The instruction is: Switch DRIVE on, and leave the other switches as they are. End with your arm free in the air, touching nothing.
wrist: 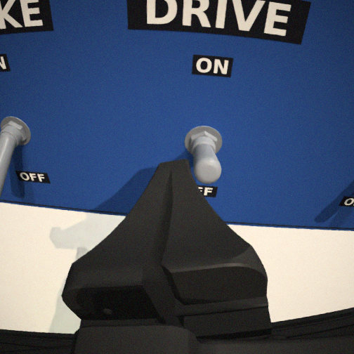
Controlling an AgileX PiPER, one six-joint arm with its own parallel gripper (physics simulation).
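Note:
The DRIVE switch (206, 162) is a grey toggle lever on a blue panel, right of the middle of the wrist view. Its lever points out and down toward the OFF label (208, 191), which is partly hidden. The ON label (212, 66) is above it, under the DRIVE label (220, 17). My gripper (176, 177) is shut and empty, its dark fingertips together, just left of the lever's rounded end in the view. Whether the fingertips touch the lever is not clear from this view.
Another toggle lever (8, 145), under a partly cut-off label ending in KE, points down beside its OFF label (33, 177) at the left. Part of another OFF label (349, 201) shows at the right edge. The blue panel's (115, 100) lower edge crosses behind the gripper.

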